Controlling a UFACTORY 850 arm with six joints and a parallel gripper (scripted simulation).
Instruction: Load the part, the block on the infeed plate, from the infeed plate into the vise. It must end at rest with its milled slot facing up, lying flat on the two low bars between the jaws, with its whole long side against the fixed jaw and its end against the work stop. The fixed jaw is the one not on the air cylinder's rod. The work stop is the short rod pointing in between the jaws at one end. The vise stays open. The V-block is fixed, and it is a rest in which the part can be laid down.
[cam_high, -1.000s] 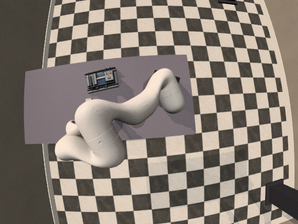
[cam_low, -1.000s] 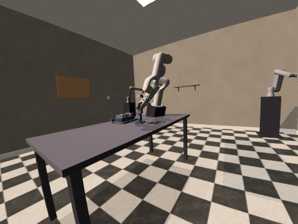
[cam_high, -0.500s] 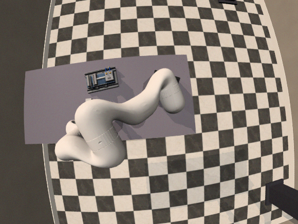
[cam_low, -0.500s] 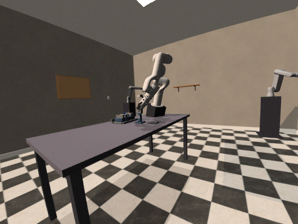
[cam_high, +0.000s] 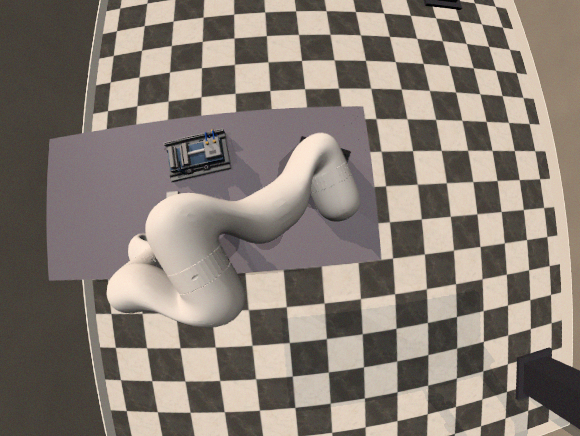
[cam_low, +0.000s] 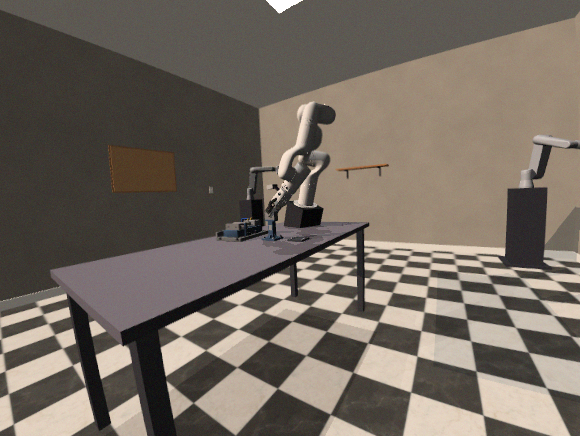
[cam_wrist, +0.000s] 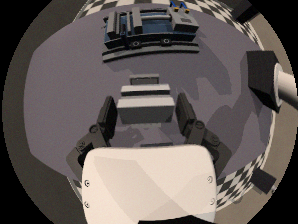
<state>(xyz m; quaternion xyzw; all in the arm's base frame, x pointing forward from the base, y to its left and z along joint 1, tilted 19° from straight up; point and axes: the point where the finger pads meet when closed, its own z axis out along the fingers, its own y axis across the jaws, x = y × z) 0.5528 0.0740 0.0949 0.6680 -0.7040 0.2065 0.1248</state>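
The part is 1 cm to the right of my hand and 1 cm below it. Round my hand: vise (1 cm behind, 25 cm to the right, 13 cm below); then air cylinder rod (3 cm behind, 25 cm to the right, 9 cm below).
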